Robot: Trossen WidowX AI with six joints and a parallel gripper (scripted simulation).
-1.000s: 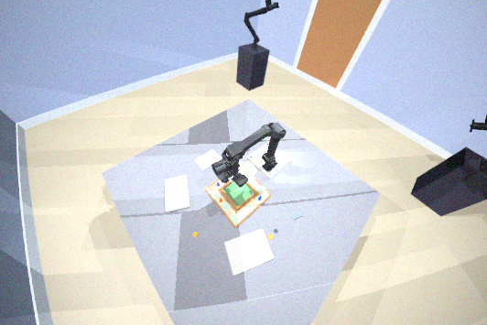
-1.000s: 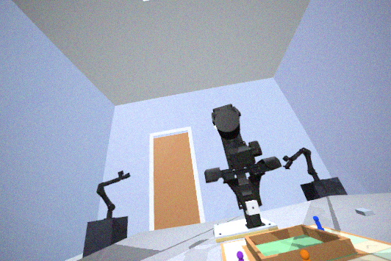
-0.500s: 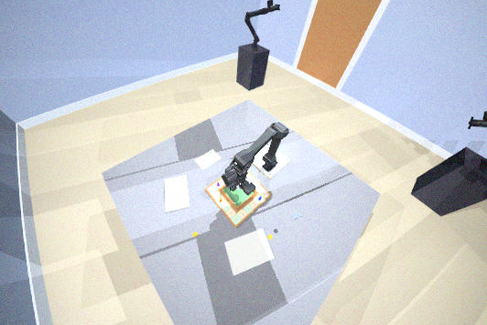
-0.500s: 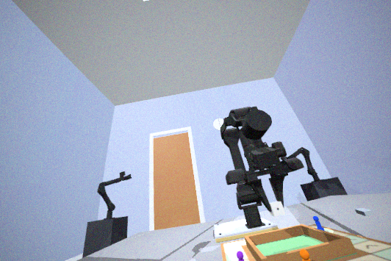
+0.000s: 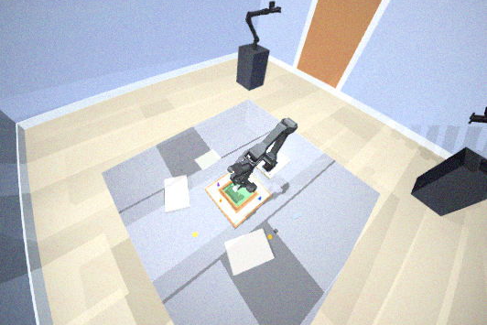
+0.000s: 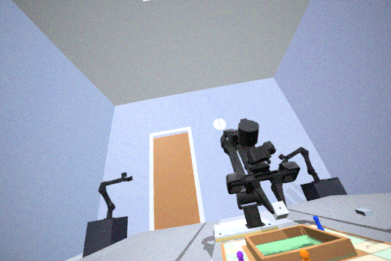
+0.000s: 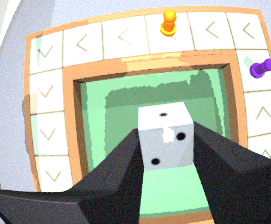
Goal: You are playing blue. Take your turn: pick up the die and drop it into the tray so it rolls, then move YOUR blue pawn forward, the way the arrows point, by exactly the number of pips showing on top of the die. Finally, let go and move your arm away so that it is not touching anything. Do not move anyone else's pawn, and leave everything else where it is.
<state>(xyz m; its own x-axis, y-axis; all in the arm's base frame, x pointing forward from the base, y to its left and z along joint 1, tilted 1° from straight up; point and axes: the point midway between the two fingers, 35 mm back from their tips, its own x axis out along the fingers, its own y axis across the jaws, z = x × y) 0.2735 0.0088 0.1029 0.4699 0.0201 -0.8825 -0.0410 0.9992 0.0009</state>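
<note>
My gripper tip is 11 cm to the right of the blue pawn, 9 cm past it and 6 cm above it. Round my gripper tip: purple pawn 11 cm to the right, 6 cm below, 5 cm ahead; white die right at my gripper tip; orange pawn 9 cm ahead, 6 cm below, 2 cm to the right.
</note>
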